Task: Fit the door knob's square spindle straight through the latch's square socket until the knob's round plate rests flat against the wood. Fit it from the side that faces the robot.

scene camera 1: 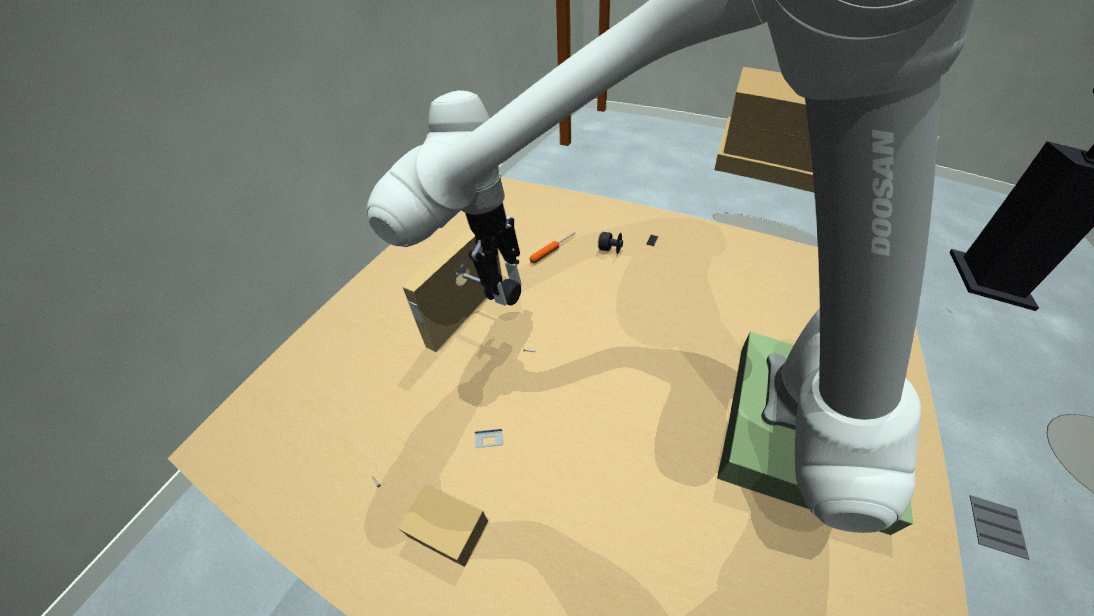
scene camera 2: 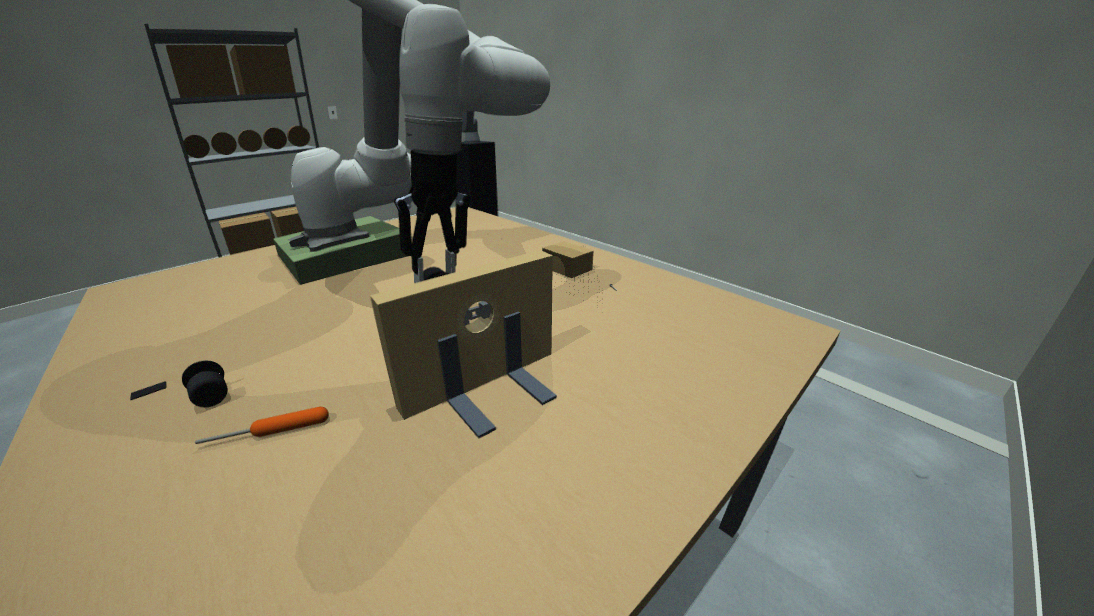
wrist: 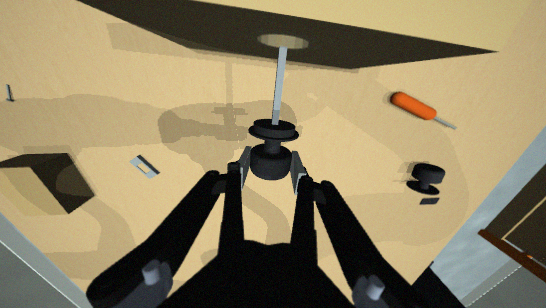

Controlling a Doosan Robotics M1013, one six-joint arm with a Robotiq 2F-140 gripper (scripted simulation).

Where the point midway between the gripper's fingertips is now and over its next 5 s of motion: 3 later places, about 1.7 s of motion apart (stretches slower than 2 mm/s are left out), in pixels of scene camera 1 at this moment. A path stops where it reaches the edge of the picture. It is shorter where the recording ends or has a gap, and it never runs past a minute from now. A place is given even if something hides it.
My gripper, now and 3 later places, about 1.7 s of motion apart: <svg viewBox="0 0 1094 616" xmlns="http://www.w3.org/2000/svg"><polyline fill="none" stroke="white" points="508,293 503,291 500,290 497,289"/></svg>
